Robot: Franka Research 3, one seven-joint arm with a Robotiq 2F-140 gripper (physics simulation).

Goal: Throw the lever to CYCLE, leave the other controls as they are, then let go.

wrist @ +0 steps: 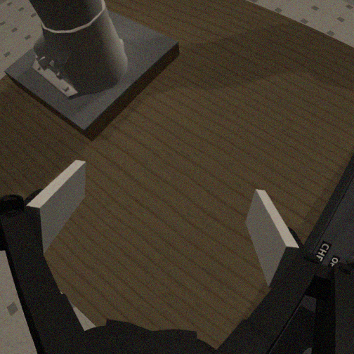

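Observation:
My gripper (168, 192) is open, with its two pale finger pads wide apart and bare wood-grained table top between and below them. A dark panel (342, 220) shows in part at the right edge, beyond the right finger. It bears small white labels, one reading "CH..." and one beginning with "O", both partly hidden or cut off. The right finger's linkage covers part of the panel. The lever and its CYCLE marking do not show clearly in this view.
The robot's own base column (85, 55) stands on a grey square plate (145, 45) at the upper left. The wood-grained table (225, 125) runs under the gripper. Speckled floor (325, 15) shows beyond the table's edge at the upper right.

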